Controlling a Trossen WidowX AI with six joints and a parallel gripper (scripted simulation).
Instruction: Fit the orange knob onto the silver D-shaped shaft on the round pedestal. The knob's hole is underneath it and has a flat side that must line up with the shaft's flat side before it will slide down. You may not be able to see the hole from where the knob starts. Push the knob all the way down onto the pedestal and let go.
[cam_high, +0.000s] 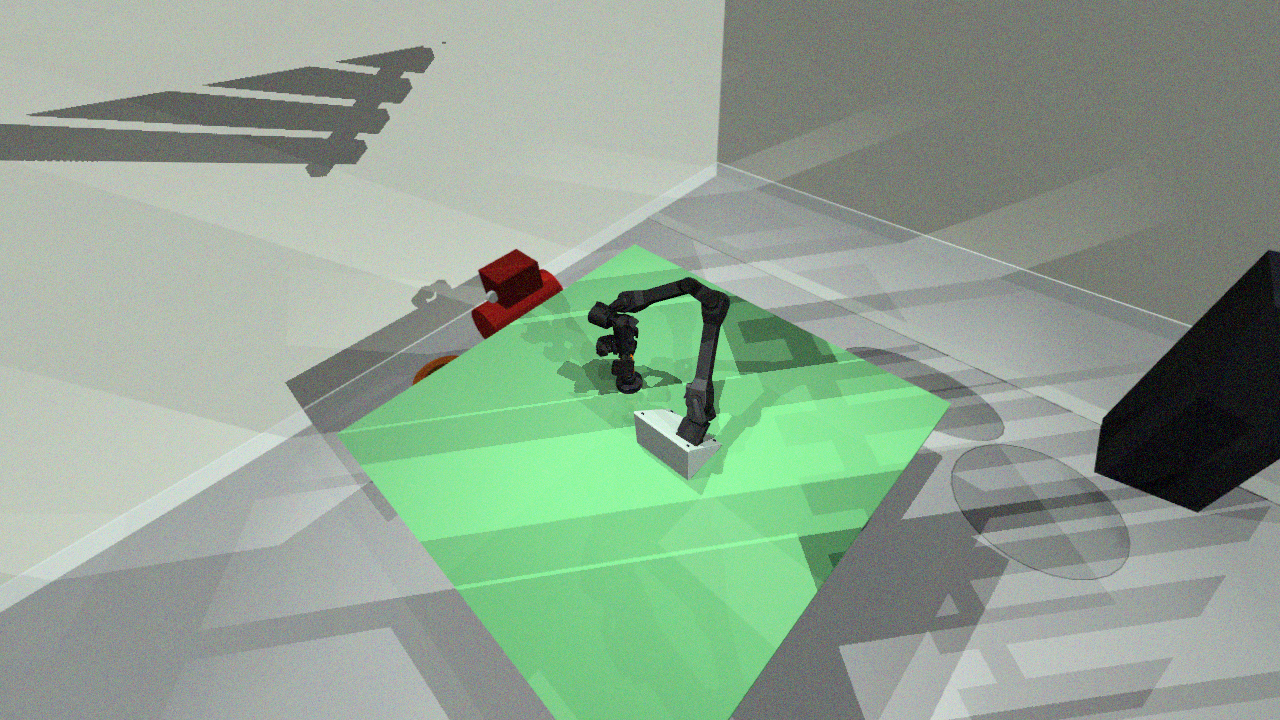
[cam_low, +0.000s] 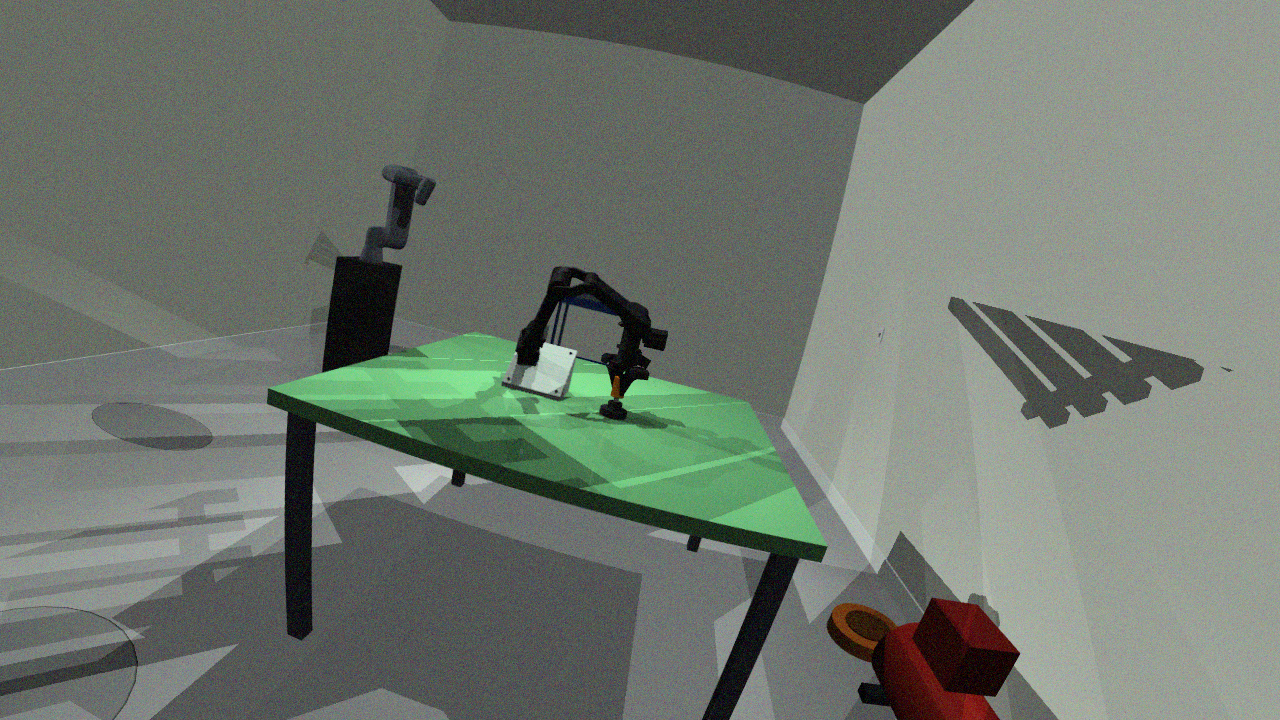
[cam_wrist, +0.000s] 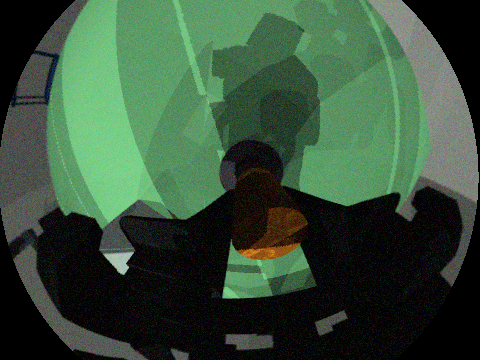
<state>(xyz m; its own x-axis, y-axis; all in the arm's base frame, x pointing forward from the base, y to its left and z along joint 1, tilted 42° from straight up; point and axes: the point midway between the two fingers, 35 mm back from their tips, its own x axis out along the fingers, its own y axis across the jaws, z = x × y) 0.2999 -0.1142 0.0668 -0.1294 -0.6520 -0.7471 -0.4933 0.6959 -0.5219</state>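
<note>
My gripper tip is 30 mm below the orange knob. Round my gripper tip: dark round pedestal 40 mm below.
</note>
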